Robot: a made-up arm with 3 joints.
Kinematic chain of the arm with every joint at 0, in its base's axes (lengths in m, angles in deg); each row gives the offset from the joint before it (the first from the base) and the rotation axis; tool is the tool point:
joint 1: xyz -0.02 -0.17 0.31 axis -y
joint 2: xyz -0.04 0 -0.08 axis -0.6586 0.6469 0.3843
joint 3: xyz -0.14 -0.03 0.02 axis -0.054 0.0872 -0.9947
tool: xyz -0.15 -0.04 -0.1
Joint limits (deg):
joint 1: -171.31..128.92
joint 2: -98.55..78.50
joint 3: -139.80..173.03
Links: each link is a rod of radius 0.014 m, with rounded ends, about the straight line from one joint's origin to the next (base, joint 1, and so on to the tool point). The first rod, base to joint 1, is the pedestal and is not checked.
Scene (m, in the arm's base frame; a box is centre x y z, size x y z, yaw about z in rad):
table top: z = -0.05
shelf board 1: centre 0.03 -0.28 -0 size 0.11 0.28 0.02 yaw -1.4
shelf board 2: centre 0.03 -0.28 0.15 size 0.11 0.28 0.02 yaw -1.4
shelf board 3: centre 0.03 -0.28 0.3 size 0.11 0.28 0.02 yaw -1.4
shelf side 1: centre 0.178 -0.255 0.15 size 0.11 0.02 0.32 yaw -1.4
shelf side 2: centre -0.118 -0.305 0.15 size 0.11 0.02 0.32 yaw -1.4
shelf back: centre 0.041 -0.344 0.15 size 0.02 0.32 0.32 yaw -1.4
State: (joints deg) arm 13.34 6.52 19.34
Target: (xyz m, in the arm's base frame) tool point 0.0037 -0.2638 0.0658
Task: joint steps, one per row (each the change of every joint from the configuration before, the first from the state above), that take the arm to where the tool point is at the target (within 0.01 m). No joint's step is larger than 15 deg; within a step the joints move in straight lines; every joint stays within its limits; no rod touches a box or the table.
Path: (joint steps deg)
1: -1.53 -9.15 -14.77
2: -1.53 -9.16 -14.77
3: -1.54 -9.15 -14.77
4: -1.53 -9.16 -14.77
5: -1.53 -9.15 -14.76
6: -1.53 -9.16 -14.77
7: -1.54 -9.15 -14.77
8: -1.53 -9.16 -14.77
9: -1.53 -9.15 -14.77
10: 6.16 12.07 1.53
11: 6.16 12.08 1.53
12: 6.16 12.07 1.53
13: 6.16 12.07 1.53

